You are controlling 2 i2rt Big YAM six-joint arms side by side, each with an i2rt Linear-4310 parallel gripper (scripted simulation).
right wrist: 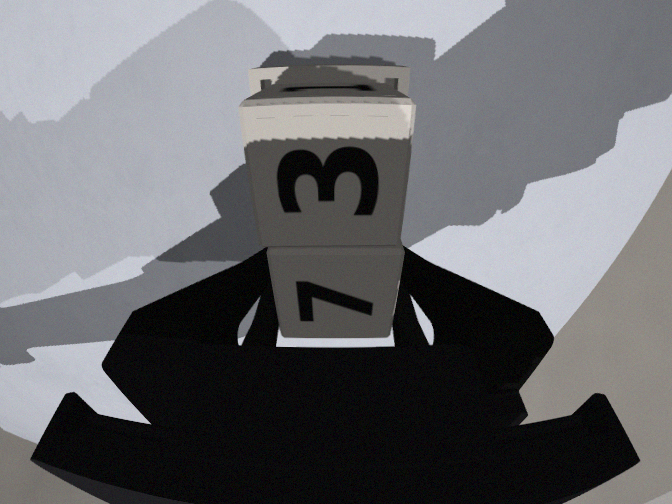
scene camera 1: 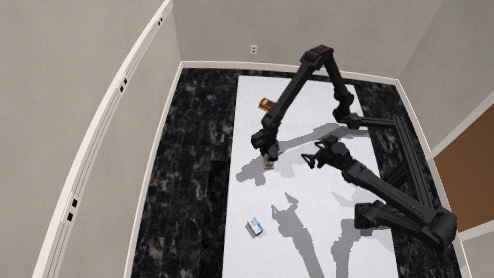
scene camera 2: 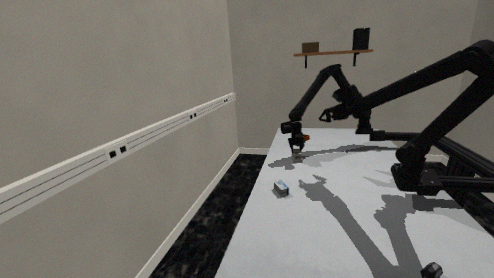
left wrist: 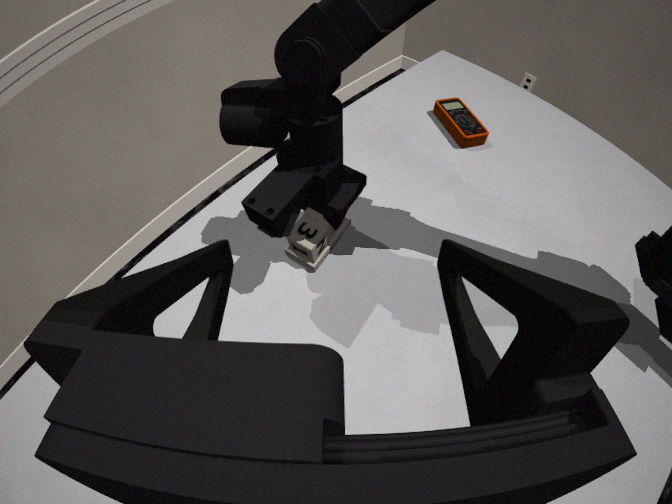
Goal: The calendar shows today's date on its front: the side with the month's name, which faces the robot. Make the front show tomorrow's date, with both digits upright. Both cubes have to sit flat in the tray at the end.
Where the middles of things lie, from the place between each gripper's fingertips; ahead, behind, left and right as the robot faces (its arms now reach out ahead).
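Scene:
Cream tray (right wrist: 396, 76): 20 mm below my right hand, 10 mm behind it and 20 mm to the left of it.
My left hand: 290 mm above the cream tray, 110 mm to the left of it and 150 mm short of it.

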